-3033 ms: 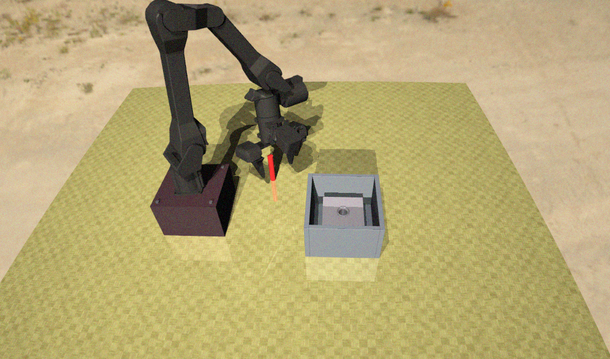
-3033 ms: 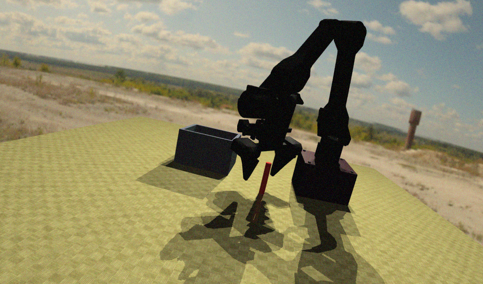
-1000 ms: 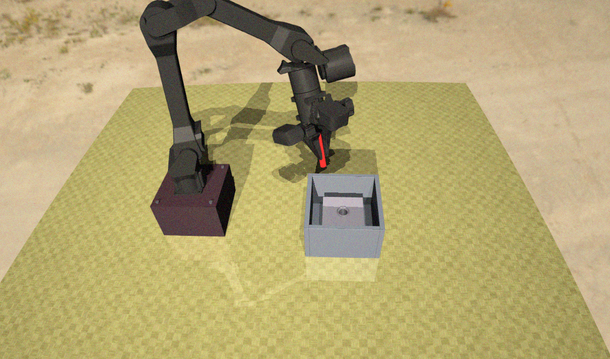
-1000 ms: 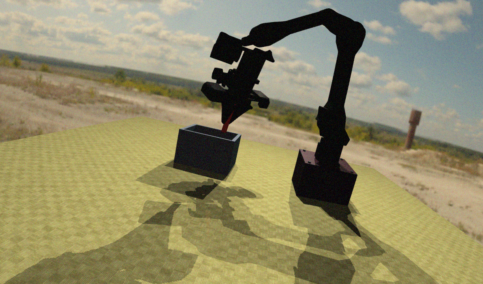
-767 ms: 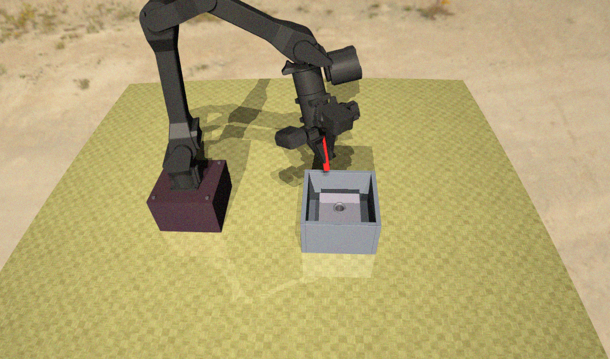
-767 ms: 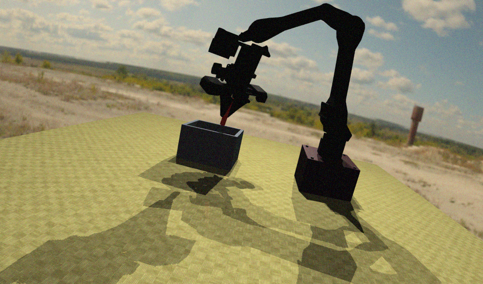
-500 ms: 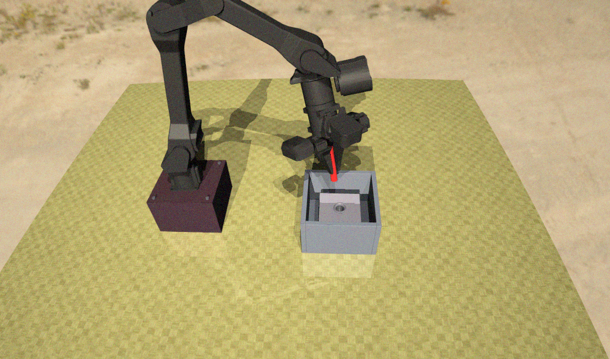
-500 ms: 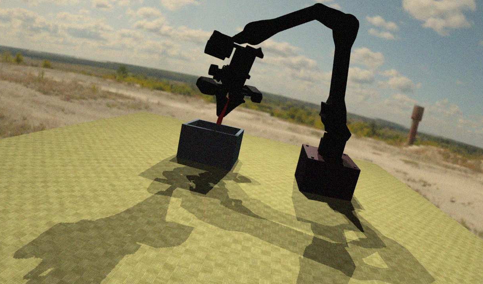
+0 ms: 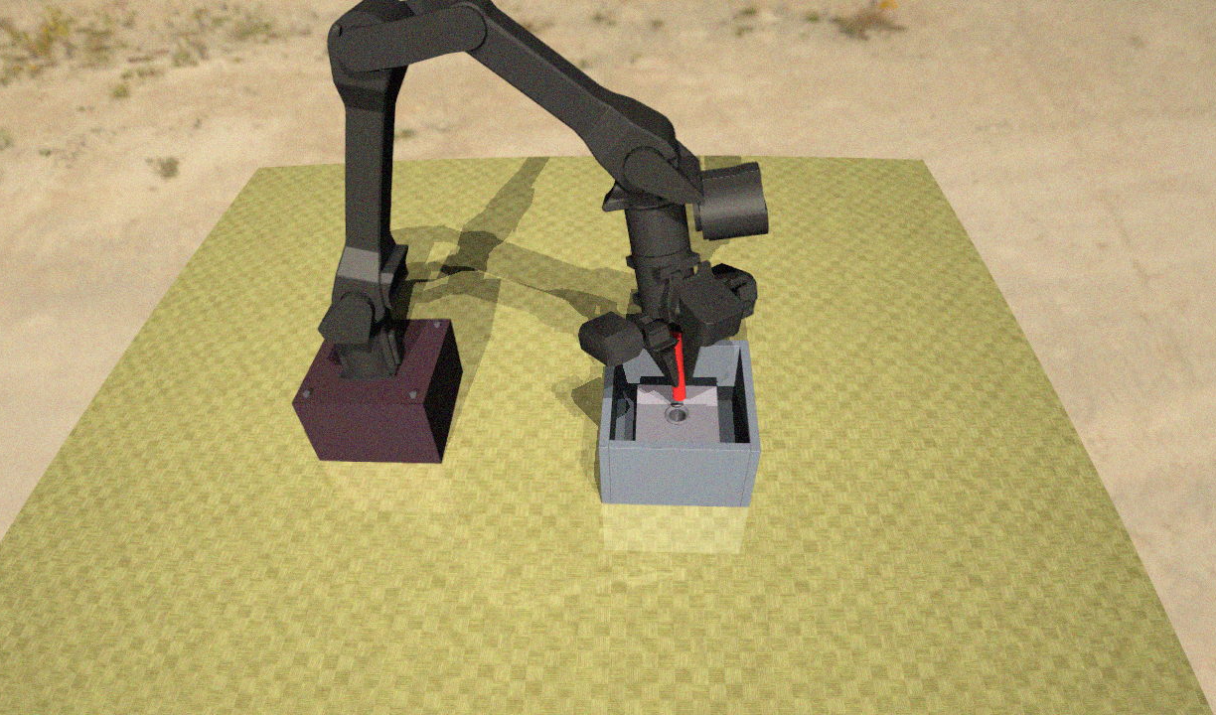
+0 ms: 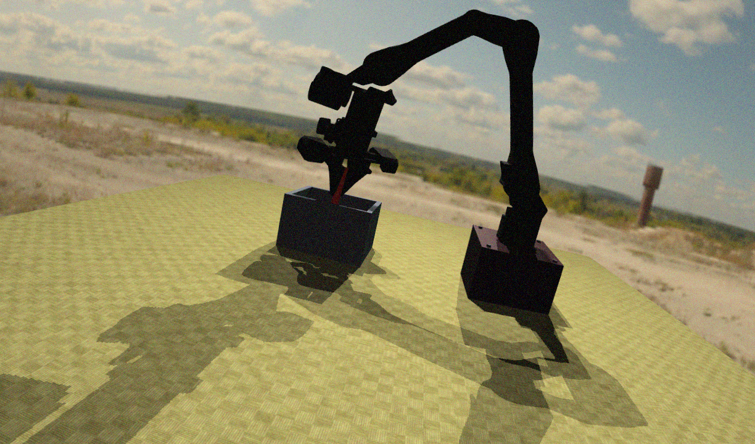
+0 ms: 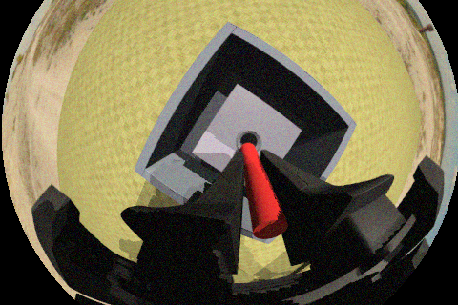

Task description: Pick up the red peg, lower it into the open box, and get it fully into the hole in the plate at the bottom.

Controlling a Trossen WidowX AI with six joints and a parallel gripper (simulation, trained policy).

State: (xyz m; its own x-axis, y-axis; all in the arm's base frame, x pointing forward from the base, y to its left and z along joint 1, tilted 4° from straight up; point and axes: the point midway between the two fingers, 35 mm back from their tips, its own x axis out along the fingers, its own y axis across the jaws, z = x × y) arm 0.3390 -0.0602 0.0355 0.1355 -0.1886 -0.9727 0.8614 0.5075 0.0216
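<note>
Right now my gripper tip is 1 cm to the right of the red peg and 1 cm below it. The rest, counted from my gripper tip: grey box 8 cm below; plate 6 cm below.
</note>
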